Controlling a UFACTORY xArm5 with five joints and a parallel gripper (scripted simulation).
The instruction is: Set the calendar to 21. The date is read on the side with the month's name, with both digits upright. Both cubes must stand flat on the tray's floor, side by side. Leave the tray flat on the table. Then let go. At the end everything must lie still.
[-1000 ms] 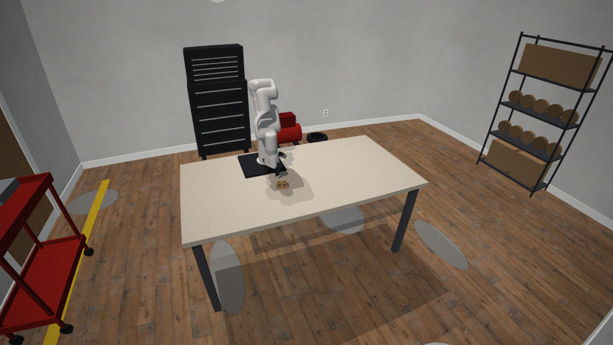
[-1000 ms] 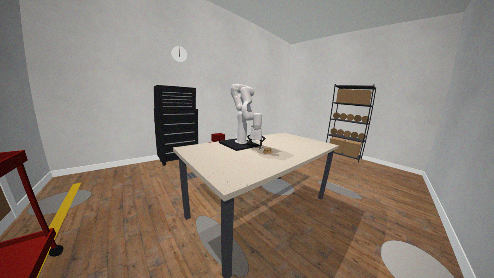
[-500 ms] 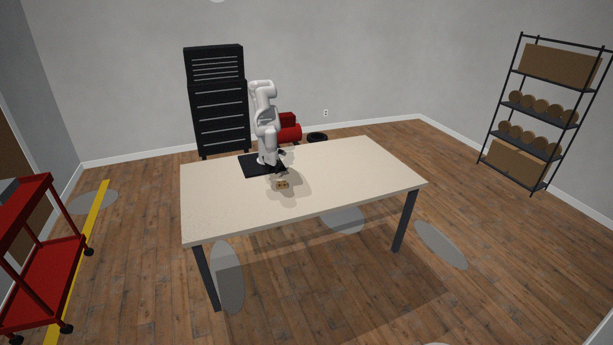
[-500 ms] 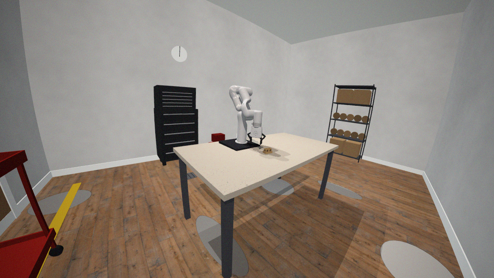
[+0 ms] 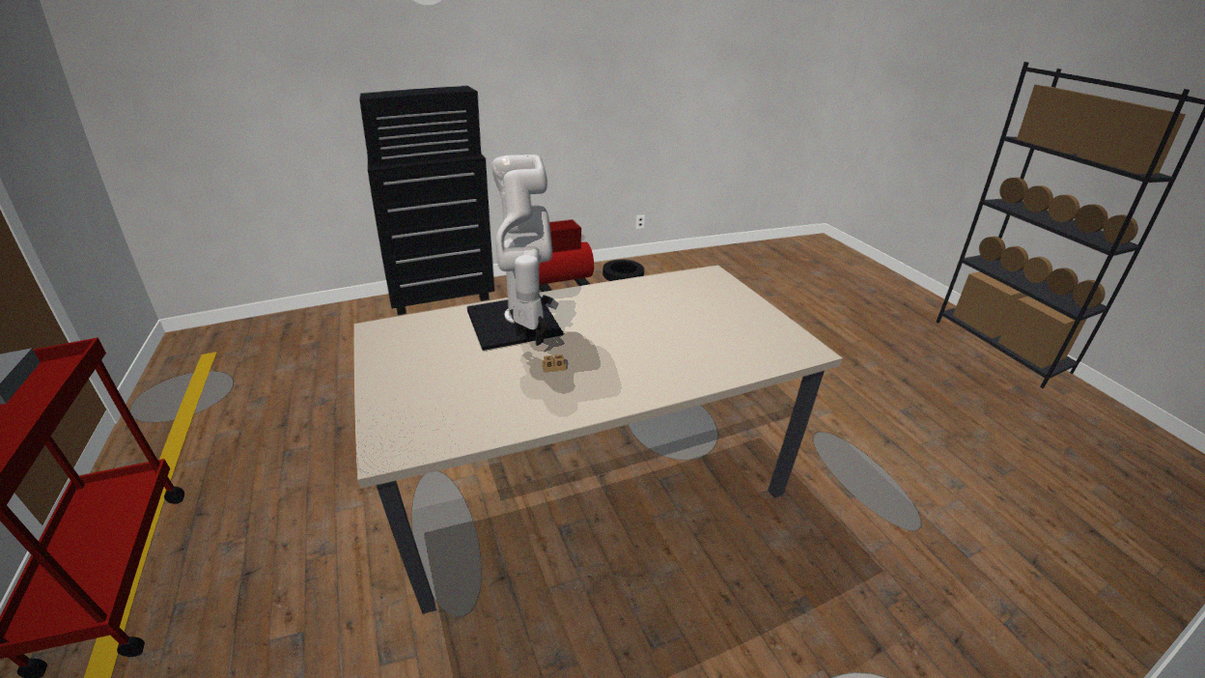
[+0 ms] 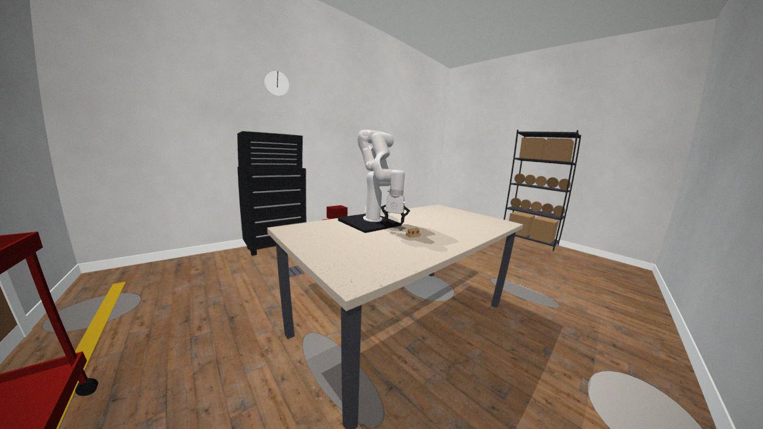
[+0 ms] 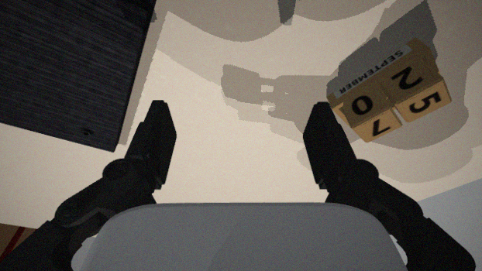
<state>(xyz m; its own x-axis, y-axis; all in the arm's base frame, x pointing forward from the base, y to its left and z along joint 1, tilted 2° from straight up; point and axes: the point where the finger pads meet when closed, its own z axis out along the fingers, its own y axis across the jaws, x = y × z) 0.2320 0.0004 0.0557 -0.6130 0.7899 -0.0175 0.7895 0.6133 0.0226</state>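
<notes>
Now: the wooden digit cube 10 cm ahead of my hand, 5 cm to the left of it and 4 cm below it. Also, from my hand: wooden tray (10 cm ahead, 6 cm to the left, 6 cm below).
</notes>
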